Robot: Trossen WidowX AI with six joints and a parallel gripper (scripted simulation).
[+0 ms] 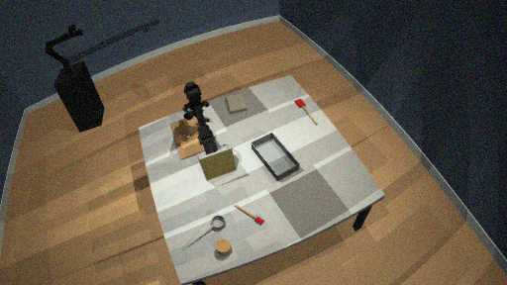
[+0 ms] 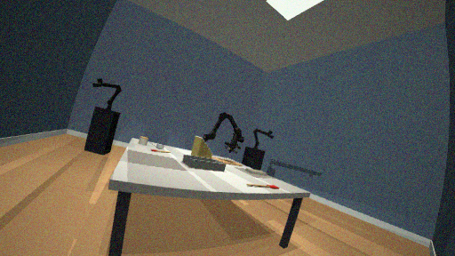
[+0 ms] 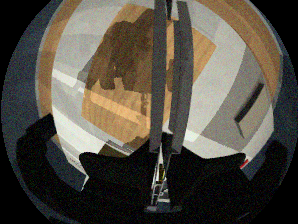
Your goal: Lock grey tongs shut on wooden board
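The wooden board lies 8 cm behind my gripper tip and 11 cm below it. The rest, counted from my gripper tip: roasting tin (40 cm ahead, 36 cm to the right, 9 cm below); then red spatula (73 cm ahead, 12 cm below); then pale block (28 cm ahead, 21 cm to the left, 11 cm below).
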